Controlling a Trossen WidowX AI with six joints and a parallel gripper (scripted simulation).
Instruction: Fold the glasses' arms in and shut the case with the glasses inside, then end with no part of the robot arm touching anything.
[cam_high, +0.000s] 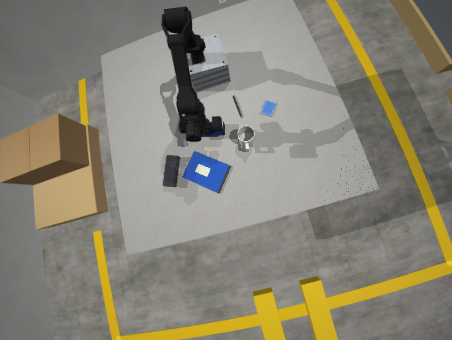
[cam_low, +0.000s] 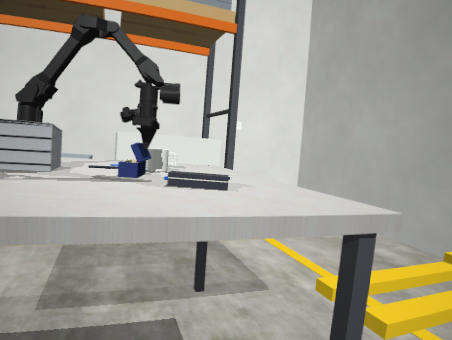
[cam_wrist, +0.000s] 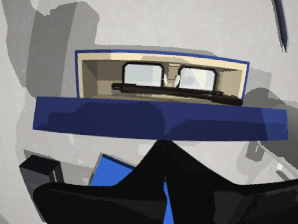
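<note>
My hand is 1 cm past the case lid and 4 cm above it. The rest, counted from my hand: dark flat box: 13 cm ahead, 23 cm to the right, 10 cm below; then small blue pad: 7 cm behind, 34 cm to the left, 12 cm below.
</note>
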